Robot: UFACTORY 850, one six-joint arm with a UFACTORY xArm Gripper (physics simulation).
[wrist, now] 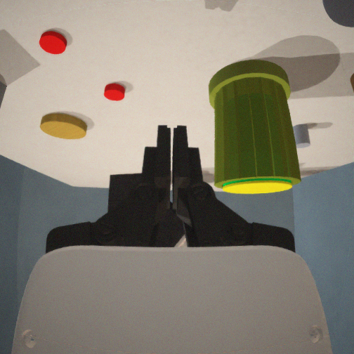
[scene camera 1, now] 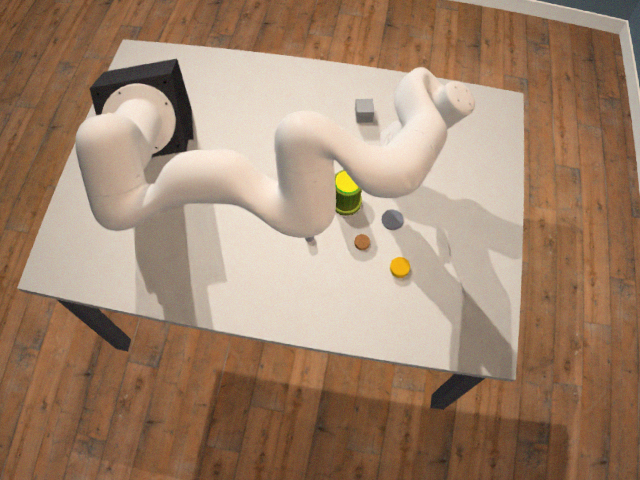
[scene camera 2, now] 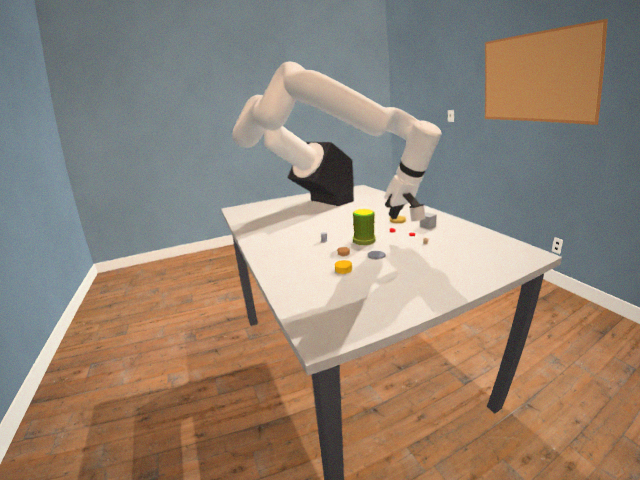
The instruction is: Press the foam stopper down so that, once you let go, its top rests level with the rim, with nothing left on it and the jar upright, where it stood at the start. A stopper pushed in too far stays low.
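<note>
The green jar (scene camera 1: 347, 202) (scene camera 2: 363, 227) (wrist: 255, 135) stands upright on the table (scene camera 1: 289, 304) (scene camera 2: 310, 315). The yellow foam stopper (scene camera 1: 346, 182) (scene camera 2: 363, 212) (wrist: 257, 188) sits in its mouth, with nothing on it in the parts that show. In the wrist view its face bulges slightly past the green rim, so it looks a little above the rim; the exact height is hard to tell. My gripper (scene camera 2: 394, 214) (wrist: 171, 143) is shut and empty, tilted, beside the jar and not touching it. The arm hides the gripper in scene camera 1 and covers part of the stopper's edge there.
Near the jar lie a grey-blue disc (scene camera 1: 392, 219) (scene camera 2: 376, 254), a brown disc (scene camera 1: 362, 241) (scene camera 2: 343, 251), an orange disc (scene camera 1: 399, 267) (scene camera 2: 343, 267) and a small grey cylinder (scene camera 2: 324, 237) (wrist: 302, 135). A grey cube (scene camera 1: 364, 110) (scene camera 2: 428, 221), gold disc (scene camera 2: 398, 219) (wrist: 63, 126) and two red discs lie on the gripper's side.
</note>
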